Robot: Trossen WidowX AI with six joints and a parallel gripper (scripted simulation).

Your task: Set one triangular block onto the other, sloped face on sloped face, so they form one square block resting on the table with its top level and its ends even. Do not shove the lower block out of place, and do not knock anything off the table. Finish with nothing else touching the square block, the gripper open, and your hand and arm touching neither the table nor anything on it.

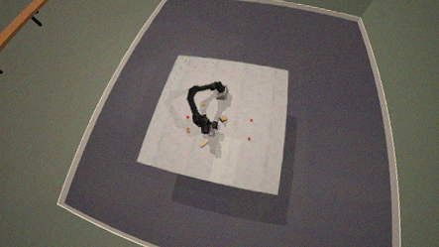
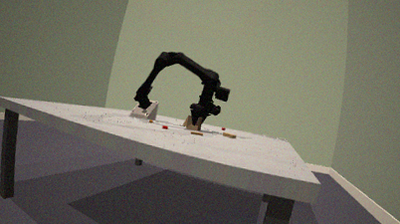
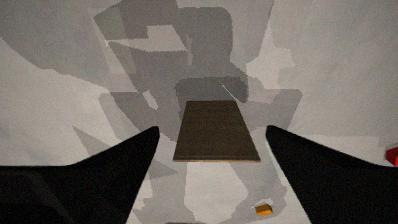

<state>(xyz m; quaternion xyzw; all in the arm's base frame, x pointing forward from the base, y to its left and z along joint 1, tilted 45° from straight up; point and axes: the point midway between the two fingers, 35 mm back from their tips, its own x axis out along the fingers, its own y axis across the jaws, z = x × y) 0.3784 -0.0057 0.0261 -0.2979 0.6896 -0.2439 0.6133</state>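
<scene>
Right now the orange piece is 19 cm behind my gripper tip, 12 cm to the right of it and 2 cm below it.
</scene>
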